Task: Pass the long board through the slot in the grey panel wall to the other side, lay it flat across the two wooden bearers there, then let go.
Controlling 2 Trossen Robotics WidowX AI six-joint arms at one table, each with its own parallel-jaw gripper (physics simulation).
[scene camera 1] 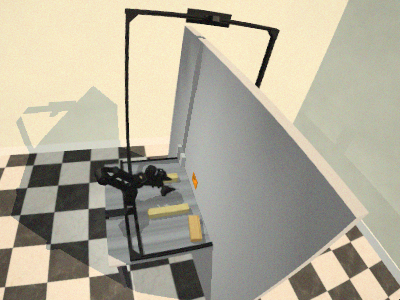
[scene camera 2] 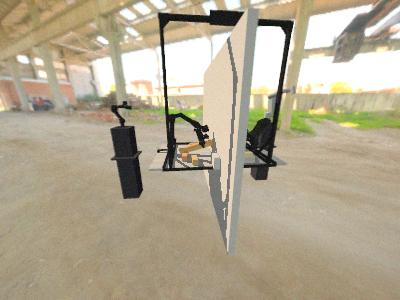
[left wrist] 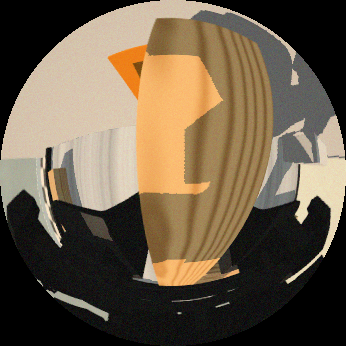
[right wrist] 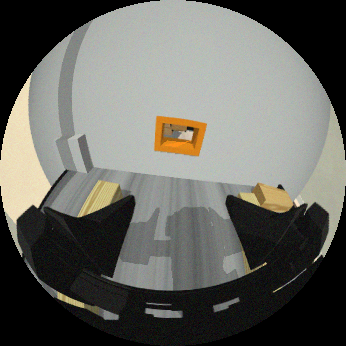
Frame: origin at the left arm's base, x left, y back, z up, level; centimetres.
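Seen in the pictures: left gripper, fingertip midpoint: (scene camera 2: 204,147) (right wrist: 178,131); right gripper, fingertip midpoint: (scene camera 1: 173,184) (right wrist: 181,200); right arm's base, link origin: (scene camera 1: 129,201) (scene camera 2: 253,149).
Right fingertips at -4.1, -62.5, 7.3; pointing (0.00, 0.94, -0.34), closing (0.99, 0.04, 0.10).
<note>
Offsets run from my right fingertips to a thing's top centre, as dx, dy, dz. "*": to the spot under its first point.
The long board (scene camera 2: 190,148) (left wrist: 170,125) is held by my left gripper (scene camera 2: 202,144) (left wrist: 179,186), which is shut on it. In scene camera 2 the board slants up toward the grey panel wall (scene camera 1: 250,150) (scene camera 2: 220,100) (right wrist: 200,60). In the left wrist view its far end covers most of the orange-framed slot {* -2.2, +15.7, -1.3} (scene camera 1: 195,180) (left wrist: 124,58) (right wrist: 158,135). Brown wood shows through the slot in the right wrist view. My right gripper (scene camera 1: 171,184) (right wrist: 181,200) is open and empty, facing the wall. Two pale wooden bearers {+14.8, -6.1, -4.9} (scene camera 1: 169,211) {* -10.9, +2.1, -4.9} (right wrist: 102,197) lie beneath its side; one is partly hidden by a finger.
A tan block {+29.5, +6.9, -5.5} (scene camera 1: 195,228) (right wrist: 272,197) lies beside the nearer bearer, close to the wall. Two small blocks {-9.8, +47.3, -4.3} (scene camera 2: 185,157) {-21.7, +38.9, -4.2} (scene camera 2: 195,160) lie below the board on the left arm's side. A black frame (scene camera 1: 127,90) (scene camera 2: 164,75) rises around the table. A small grey upright {* -23.0, +11.4, -3.1} (right wrist: 80,152) stands at the wall.
</note>
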